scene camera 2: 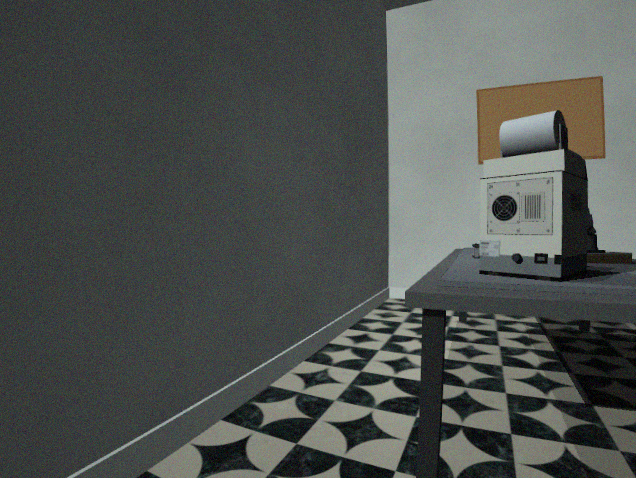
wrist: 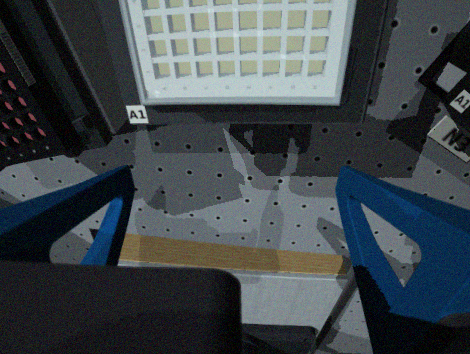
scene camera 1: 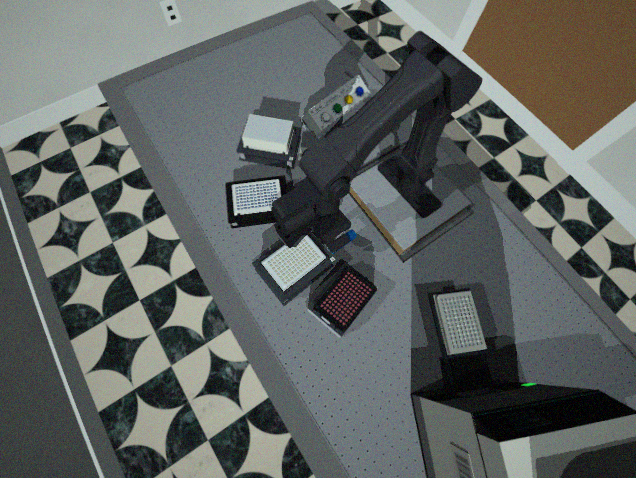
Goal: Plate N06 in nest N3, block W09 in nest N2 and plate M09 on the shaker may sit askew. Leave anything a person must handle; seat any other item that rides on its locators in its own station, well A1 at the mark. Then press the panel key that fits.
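A white well block with yellowish wells point(scene camera 1: 293, 262) point(wrist: 240, 90) sits in a dark nest point(scene camera 1: 284, 298) point(wrist: 250, 114); its near edge looks about parallel to the nest's edge. This nest's A1 tag point(wrist: 136, 114) is at its near left corner. A white plate point(scene camera 1: 255, 197) sits in the black nest point(scene camera 1: 230, 205) beside the N3 label point(wrist: 452, 139); the arm hides its right end. A white-topped item point(scene camera 1: 267, 133) stands on a dark base; I cannot tell whether that is the shaker. My gripper point(wrist: 235, 177) is open and empty, its blue fingertips off the block's near edge.
A black rack with red wells point(scene camera 1: 347, 298) point(wrist: 17, 117) stands beside the block. A panel point(scene camera 1: 316, 123) has blue, yellow, green and pale keys. A wood-edged board point(scene camera 1: 377, 218) point(wrist: 235, 253) lies under the arm base. A plate point(scene camera 1: 460, 321) stands before a large instrument point(scene camera 1: 447, 421) point(scene camera 2: 521, 205).
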